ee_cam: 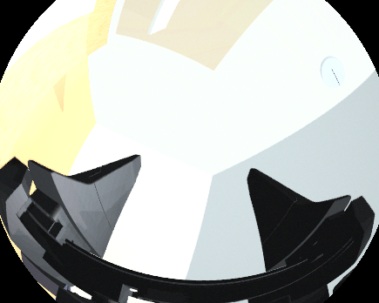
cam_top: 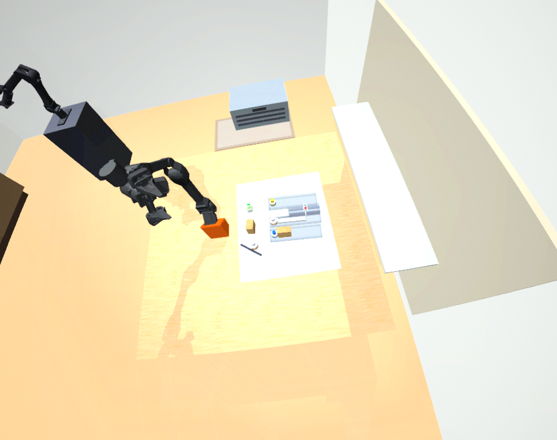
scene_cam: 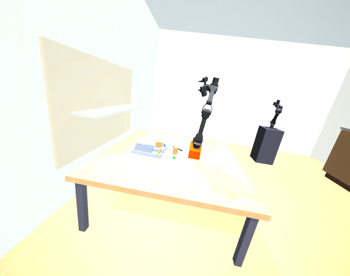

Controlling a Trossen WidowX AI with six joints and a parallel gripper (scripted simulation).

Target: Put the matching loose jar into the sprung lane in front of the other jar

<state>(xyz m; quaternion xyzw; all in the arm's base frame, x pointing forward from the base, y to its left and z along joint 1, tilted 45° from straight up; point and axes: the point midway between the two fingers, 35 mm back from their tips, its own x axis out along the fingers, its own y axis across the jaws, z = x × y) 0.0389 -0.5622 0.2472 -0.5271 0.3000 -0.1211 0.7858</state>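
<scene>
Now: gripper tip 690 mm above the thin dark rod, 110 mm short of it and 100 mm to the right of it. From my gripper tip the other things lie so: red mark: 630 mm below, 450 mm ahead, 270 mm to the left; then clear lane rack: 680 mm below, 410 mm ahead, 260 mm to the left.
</scene>
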